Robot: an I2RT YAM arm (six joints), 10 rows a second.
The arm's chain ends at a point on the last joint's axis. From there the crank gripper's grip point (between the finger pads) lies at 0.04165 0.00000 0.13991 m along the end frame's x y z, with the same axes.
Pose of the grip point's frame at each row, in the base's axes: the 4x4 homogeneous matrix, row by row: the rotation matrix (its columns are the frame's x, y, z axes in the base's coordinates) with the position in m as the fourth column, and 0 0 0 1 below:
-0.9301 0.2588 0.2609 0.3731; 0.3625 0.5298 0.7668 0.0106; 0.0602 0.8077 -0.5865 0.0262; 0 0 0 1
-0.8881 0.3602 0.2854 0.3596; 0.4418 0.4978 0.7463 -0.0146; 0.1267 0.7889 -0.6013 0.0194; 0 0 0 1
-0.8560 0.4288 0.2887 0.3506; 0.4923 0.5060 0.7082 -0.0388; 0.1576 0.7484 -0.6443 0.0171; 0 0 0 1
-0.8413 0.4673 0.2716 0.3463; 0.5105 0.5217 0.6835 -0.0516; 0.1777 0.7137 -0.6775 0.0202; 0 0 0 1
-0.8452 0.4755 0.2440 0.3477; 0.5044 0.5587 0.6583 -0.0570; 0.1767 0.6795 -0.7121 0.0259; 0 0 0 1
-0.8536 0.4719 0.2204 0.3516; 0.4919 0.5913 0.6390 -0.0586; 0.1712 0.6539 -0.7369 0.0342; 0 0 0 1
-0.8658 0.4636 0.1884 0.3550; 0.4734 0.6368 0.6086 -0.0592; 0.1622 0.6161 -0.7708 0.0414; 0 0 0 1
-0.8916 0.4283 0.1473 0.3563; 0.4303 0.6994 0.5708 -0.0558; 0.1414 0.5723 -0.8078 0.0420; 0 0 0 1
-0.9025 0.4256 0.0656 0.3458; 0.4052 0.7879 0.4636 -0.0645; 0.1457 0.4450 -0.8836 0.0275; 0 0 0 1
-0.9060 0.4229 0.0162 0.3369; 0.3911 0.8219 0.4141 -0.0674; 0.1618 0.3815 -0.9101 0.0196; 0 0 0 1
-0.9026 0.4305 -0.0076 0.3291; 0.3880 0.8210 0.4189 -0.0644; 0.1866 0.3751 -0.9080 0.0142; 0 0 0 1
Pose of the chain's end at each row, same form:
-0.9301 0.2588 0.2609 0.3753; 0.3625 0.5298 0.7668 -0.1118; 0.0602 0.8077 -0.5865 0.1057; 0 0 0 1
-0.8881 0.3602 0.2854 0.3567; 0.4418 0.4978 0.7463 -0.1374; 0.1267 0.7889 -0.6013 0.0983; 0 0 0 1
-0.8560 0.4288 0.2887 0.3459; 0.4923 0.5060 0.7082 -0.1584; 0.1576 0.7484 -0.6443 0.1007; 0 0 0 1
-0.8413 0.4673 0.2716 0.3433; 0.5105 0.5217 0.6835 -0.1685; 0.1777 0.7137 -0.6775 0.1076; 0 0 0 1
-0.8452 0.4755 0.2440 0.3488; 0.5044 0.5587 0.6583 -0.1701; 0.1767 0.6795 -0.7121 0.1182; 0 0 0 1
-0.8536 0.4719 0.2204 0.3563; 0.4919 0.5913 0.6390 -0.1685; 0.1712 0.6539 -0.7369 0.1302; 0 0 0 1
-0.8658 0.4636 0.1884 0.3647; 0.4734 0.6368 0.6086 -0.1641; 0.1622 0.6161 -0.7708 0.1425; 0 0 0 1
-0.8916 0.4283 0.1473 0.3728; 0.4303 0.6994 0.5708 -0.1536; 0.1414 0.5723 -0.8078 0.1491; 0 0 0 1
-0.9025 0.4256 0.0656 0.3742; 0.4052 0.7879 0.4636 -0.1462; 0.1457 0.4450 -0.8836 0.1451; 0 0 0 1
-0.9060 0.4229 0.0162 0.3724; 0.3911 0.8219 0.4141 -0.1416; 0.1618 0.3815 -0.9101 0.1402; 0 0 0 1
-0.9026 0.4305 -0.0076 0.3678; 0.3880 0.8210 0.4189 -0.1392; 0.1866 0.3751 -0.9080 0.1335; 0 0 0 1

